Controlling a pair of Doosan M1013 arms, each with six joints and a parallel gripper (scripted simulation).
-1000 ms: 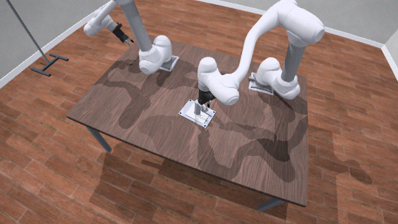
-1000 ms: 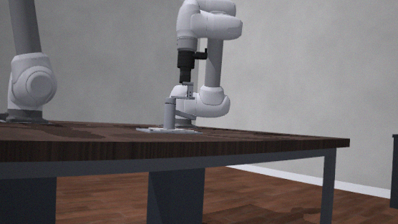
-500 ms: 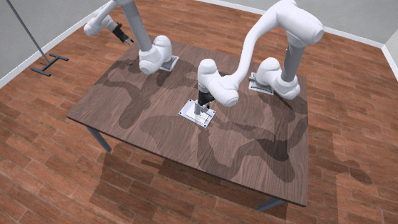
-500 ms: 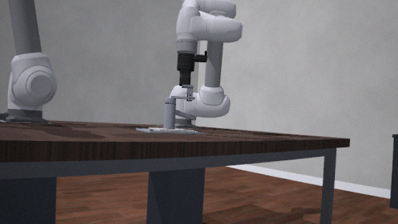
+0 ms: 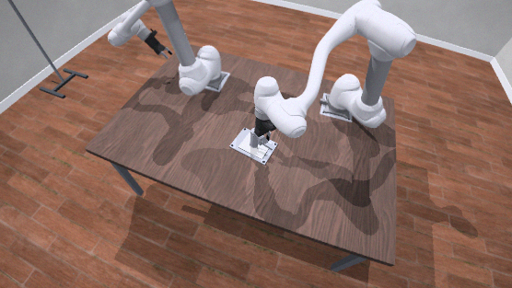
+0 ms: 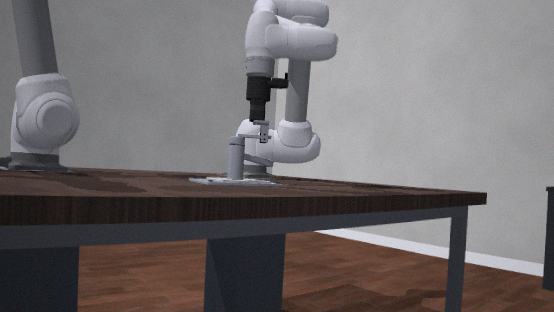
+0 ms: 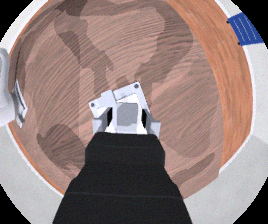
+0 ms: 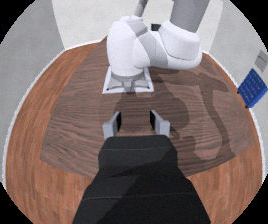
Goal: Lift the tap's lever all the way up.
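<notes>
Now: the flat lever 20 mm behind my left hand and 20 mm to the right of it. From my left hand the other things lie so: pale plate (50 mm behind, 60 mm to the right, 140 mm below); tap (30 mm behind, 40 mm to the right, 40 mm below).
</notes>
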